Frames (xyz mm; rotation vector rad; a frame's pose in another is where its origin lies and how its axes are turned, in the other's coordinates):
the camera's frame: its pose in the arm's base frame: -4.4 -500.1 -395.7 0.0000 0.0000 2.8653
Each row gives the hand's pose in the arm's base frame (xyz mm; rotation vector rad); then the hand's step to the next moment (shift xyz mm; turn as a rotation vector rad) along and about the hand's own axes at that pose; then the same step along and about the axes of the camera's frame.
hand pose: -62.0 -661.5 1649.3 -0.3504 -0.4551 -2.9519
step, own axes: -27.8 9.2 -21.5 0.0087 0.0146 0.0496
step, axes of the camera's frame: -26.4 5.7 -24.3 -0.0040 -0.0020 0.0522
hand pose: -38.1 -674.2 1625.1 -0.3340 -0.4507 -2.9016
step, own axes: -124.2 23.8 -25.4 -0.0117 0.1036 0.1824
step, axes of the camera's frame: -117.9 -20.9 -47.9 -0.0761 0.0172 0.1951
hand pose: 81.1 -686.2 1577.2 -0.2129 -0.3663 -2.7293
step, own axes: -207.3 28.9 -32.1 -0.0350 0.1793 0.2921
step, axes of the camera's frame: -180.6 -89.6 -64.8 -0.1430 0.0282 0.3122
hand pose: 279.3 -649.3 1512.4 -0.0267 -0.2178 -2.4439
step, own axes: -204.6 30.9 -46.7 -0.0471 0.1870 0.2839
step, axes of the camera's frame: -145.8 -143.2 -56.9 -0.1569 0.0238 0.3043
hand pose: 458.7 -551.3 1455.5 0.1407 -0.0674 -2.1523
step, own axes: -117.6 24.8 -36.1 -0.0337 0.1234 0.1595
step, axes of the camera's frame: -63.0 -105.7 -24.4 -0.1076 0.0121 0.1734
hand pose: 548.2 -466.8 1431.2 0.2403 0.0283 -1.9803
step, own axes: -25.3 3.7 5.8 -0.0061 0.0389 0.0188
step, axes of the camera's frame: -6.3 -23.1 10.6 -0.0370 0.0030 0.0230
